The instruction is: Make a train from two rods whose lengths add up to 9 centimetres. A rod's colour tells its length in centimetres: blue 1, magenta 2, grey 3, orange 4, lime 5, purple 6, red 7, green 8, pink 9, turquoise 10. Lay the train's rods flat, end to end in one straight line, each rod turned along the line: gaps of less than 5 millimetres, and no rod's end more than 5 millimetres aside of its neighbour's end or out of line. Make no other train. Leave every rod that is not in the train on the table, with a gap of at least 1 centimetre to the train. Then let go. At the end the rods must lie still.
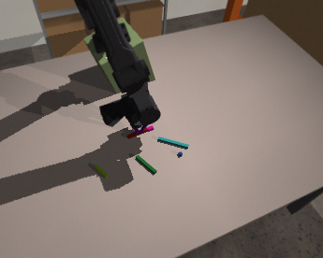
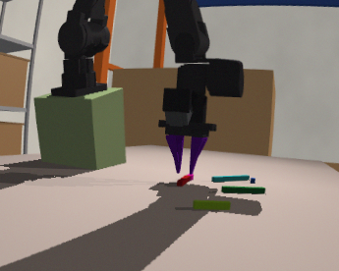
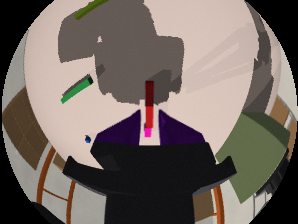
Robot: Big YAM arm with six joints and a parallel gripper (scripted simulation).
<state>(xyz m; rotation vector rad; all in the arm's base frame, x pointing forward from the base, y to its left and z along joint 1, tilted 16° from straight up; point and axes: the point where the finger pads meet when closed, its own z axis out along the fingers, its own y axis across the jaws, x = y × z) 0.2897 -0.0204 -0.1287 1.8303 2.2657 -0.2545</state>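
Right now my hand is 20 mm above the red rod. Also, from my hand: magenta rod (10 mm behind, 40 mm to the left, 20 mm below); turquoise rod (70 mm ahead, 100 mm to the left, 20 mm below); green rod (120 mm ahead, 10 mm to the right, 20 mm below).
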